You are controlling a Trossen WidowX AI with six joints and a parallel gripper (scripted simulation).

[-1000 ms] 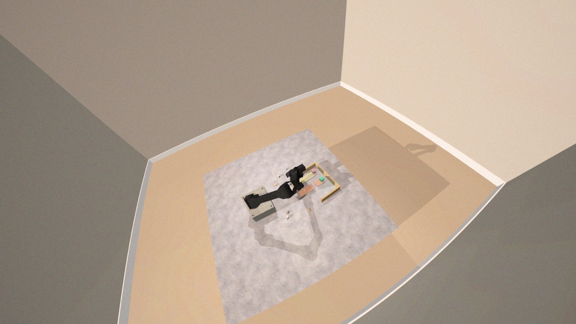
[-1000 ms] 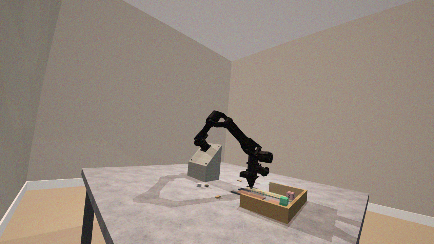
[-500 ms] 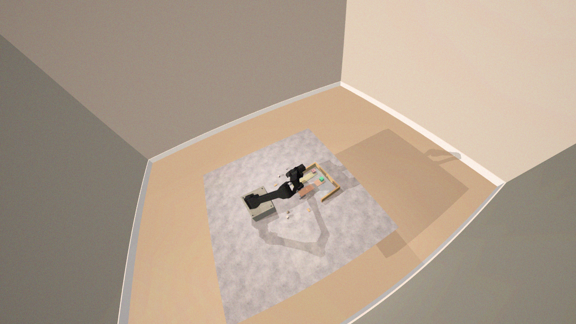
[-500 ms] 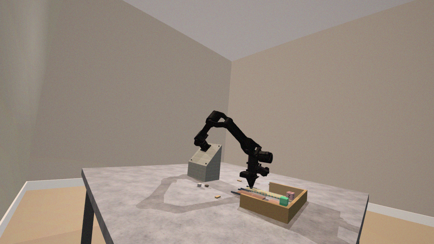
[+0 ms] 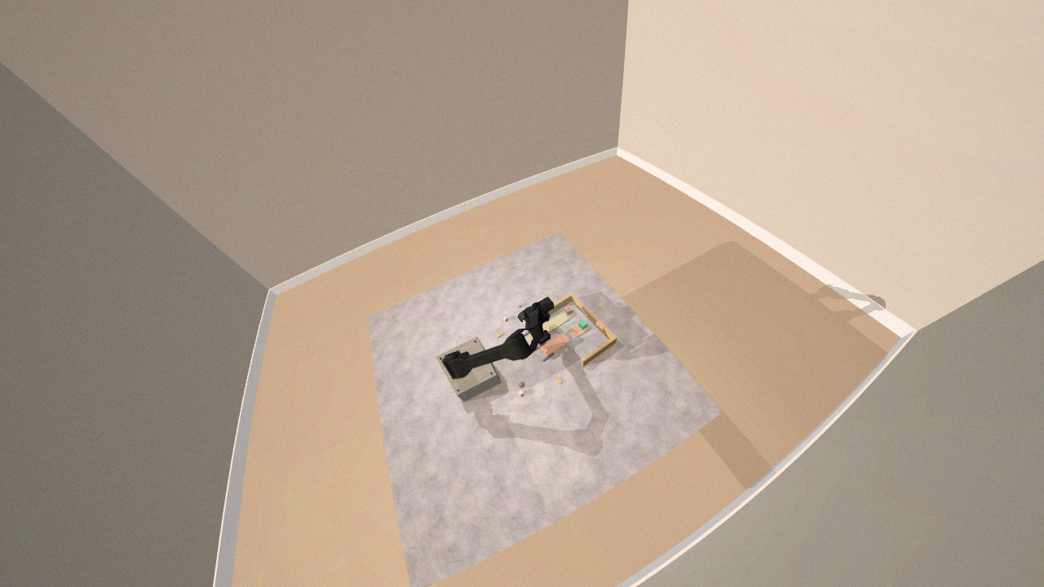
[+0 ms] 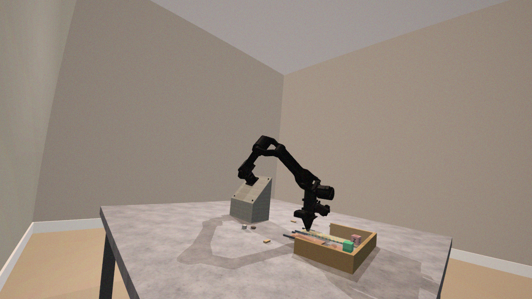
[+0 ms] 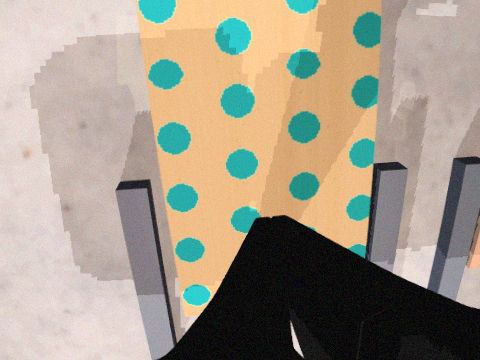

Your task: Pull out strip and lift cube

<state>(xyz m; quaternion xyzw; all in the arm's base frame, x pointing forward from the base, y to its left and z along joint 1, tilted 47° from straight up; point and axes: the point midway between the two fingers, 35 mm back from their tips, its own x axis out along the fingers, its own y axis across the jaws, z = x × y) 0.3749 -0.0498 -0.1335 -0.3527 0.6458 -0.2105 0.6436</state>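
Now: the long yellow patterned strip 10 cm ahead of my gripper tip and 2 cm to the left of it. Also, from my gripper tip: pebble (20 cm to the right, 15 cm behind); tan chip (25 cm to the right).
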